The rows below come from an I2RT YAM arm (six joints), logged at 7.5 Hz.
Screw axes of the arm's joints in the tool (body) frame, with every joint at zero. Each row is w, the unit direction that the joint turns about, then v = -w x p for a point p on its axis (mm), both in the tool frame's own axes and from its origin. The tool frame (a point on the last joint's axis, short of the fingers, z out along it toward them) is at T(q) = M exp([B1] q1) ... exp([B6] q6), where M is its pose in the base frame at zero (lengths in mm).
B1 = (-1, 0, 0, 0.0, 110.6, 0.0)
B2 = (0, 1, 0, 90.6, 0.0, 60.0)
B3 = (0, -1, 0, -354.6, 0.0, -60.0)
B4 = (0, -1, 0, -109.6, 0.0, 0.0)
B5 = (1, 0, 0, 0.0, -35.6, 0.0)
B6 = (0, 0, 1, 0.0, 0.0, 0.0)
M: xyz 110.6 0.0 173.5 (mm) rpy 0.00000 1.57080 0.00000 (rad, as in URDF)
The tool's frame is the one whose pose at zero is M.
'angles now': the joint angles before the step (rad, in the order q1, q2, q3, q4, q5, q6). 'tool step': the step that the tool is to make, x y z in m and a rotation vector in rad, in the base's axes. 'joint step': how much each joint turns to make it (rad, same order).
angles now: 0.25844, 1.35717, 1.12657, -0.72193, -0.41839, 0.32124
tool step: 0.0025, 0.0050, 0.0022, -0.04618, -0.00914, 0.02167
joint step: 0.01919, 0.01978, 0.02978, -0.02565, 0.03705, -0.03142
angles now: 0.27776, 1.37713, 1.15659, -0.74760, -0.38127, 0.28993
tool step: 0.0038, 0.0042, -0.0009, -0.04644, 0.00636, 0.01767
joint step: 0.01436, 0.02842, 0.02785, -0.02870, 0.03376, -0.02835
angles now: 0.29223, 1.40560, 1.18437, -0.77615, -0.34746, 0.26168
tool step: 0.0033, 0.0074, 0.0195, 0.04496, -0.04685, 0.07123
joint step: 0.01465, 0.01015, 0.07248, -0.01629, -0.05588, -0.03272
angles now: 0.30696, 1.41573, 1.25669, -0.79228, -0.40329, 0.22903
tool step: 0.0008, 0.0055, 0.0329, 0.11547, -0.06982, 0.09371
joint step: 0.00342, -0.00267, 0.09861, -0.00766, -0.12556, -0.01800
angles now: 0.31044, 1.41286, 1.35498, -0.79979, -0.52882, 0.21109
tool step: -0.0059, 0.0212, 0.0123, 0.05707, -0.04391, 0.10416
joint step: 0.06866, 0.00137, 0.03062, 0.03145, -0.05264, 0.00017
